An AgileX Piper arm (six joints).
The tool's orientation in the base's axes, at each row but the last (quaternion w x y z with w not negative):
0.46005, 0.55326, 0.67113, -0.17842
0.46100, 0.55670, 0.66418, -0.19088
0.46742, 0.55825, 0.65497, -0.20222
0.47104, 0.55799, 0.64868, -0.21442
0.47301, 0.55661, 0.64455, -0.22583
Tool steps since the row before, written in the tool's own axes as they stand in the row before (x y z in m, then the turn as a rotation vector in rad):
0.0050, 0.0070, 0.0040, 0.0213, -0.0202, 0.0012
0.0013, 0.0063, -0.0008, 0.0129, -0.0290, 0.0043
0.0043, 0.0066, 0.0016, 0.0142, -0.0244, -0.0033
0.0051, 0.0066, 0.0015, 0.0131, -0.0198, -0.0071
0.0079, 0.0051, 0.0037, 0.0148, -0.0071, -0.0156
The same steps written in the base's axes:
0.0082, 0.0022, -0.0042, -0.0171, 0.0049, -0.0234
0.0055, 0.0033, 0.0010, -0.0243, -0.0049, -0.0203
0.0070, 0.0030, -0.0027, -0.0229, 0.0031, -0.0166
0.0070, 0.0033, -0.0034, -0.0201, 0.0069, -0.0127
0.0066, 0.0024, -0.0073, -0.0112, 0.0182, -0.0074

